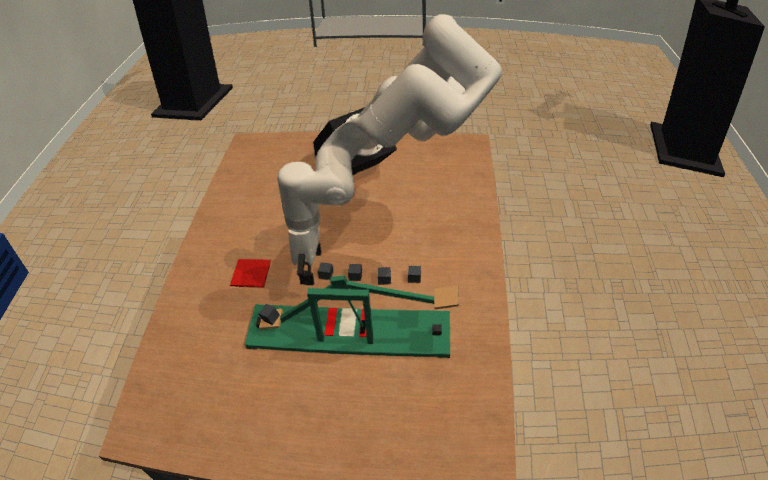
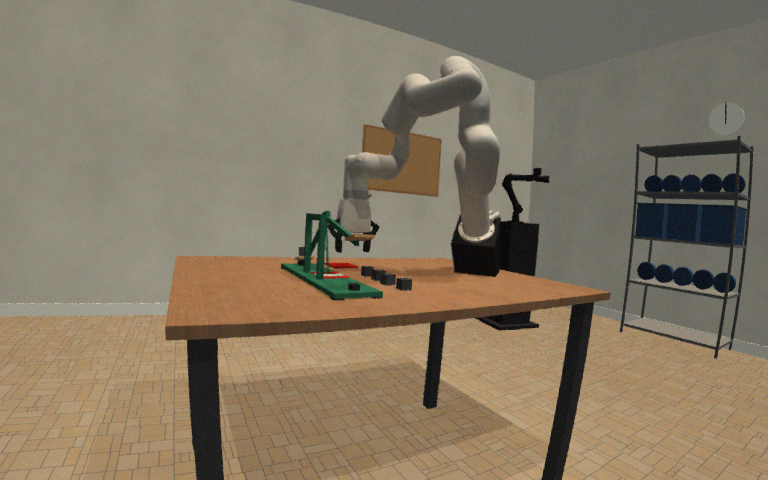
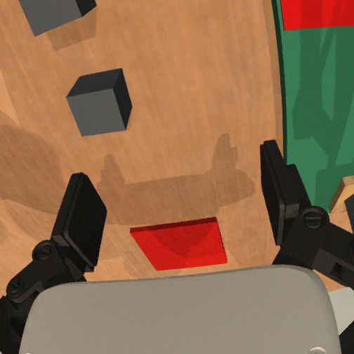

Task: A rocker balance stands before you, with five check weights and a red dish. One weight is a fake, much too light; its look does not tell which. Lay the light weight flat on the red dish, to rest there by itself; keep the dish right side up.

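Places are measured from the arm's base along level axes (x back, y right, z up), in centimetres.
Pixels of known places: gripper, between the fingertips: (image 1: 311, 268) (image 2: 352, 252); arm's base, origin of its link: (image 2: 476, 230).
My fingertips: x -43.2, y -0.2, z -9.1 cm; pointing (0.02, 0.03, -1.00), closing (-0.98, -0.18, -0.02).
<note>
For each thing: its top centre in the pictures, then the offset to it from my fingertips. "spot": a spot on its surface instead.
- red dish, centre of its top: (image 1: 250, 272) (image 2: 341, 264) dx +0.2, dy +18.1, dz -6.5 cm
- nearest dark weight, centre of its top: (image 1: 325, 267) (image 2: 367, 266) dx +4.8, dy -1.2, dz -4.2 cm
- fifth weight, centre of its top: (image 1: 267, 309) (image 2: 304, 246) dx -14.5, dy +5.0, dz +0.8 cm
- balance's lowered left pan, centre of its top: (image 1: 270, 316) dx -14.4, dy +5.0, dz -2.1 cm
- right pan, centre of its top: (image 1: 446, 294) (image 2: 360, 233) dx -6.2, dy -33.0, dz +7.6 cm
- green balance base, a spot on its surface: (image 1: 396, 339) spot: dx -10.7, dy -23.3, dz -5.5 cm
- upright green frame, a spot on its surface: (image 1: 338, 293) spot: dx -14.0, dy -12.8, dz +11.2 cm
- white strip, a spot on its surface: (image 1: 347, 322) spot: dx -9.0, dy -11.4, dz -5.4 cm
- small black block, a spot on its surface: (image 1: 436, 329) (image 2: 352, 283) spot: dx -6.9, dy -31.4, dz -4.1 cm
My gripper (image 1: 311, 264) (image 2: 352, 246) (image 3: 174, 177) is open and empty above the table, between the red dish (image 1: 250, 273) (image 2: 343, 265) (image 3: 182, 245) and the nearest dark weight (image 1: 325, 270) (image 2: 367, 271) (image 3: 104, 111) of a row. The other row weights are the second (image 1: 355, 271) (image 3: 52, 15), the third (image 1: 384, 275) and the fourth (image 1: 414, 273) (image 2: 403, 284). A fifth weight (image 1: 269, 314) (image 2: 301, 250) sits tilted on the balance's lowered left pan (image 1: 276, 322) (image 3: 341, 194). The right pan (image 1: 446, 297) (image 2: 368, 237) is raised and bare. The dish lies flat and bare.
The green balance base (image 1: 396, 339) (image 2: 339, 287) (image 3: 310, 60) lies alongside the row, with an upright green frame (image 1: 338, 293). Its pointer hangs over the right red strip beside the white strip (image 1: 347, 322). A small black block (image 1: 436, 329) (image 2: 353, 286) is on the base's right end.
</note>
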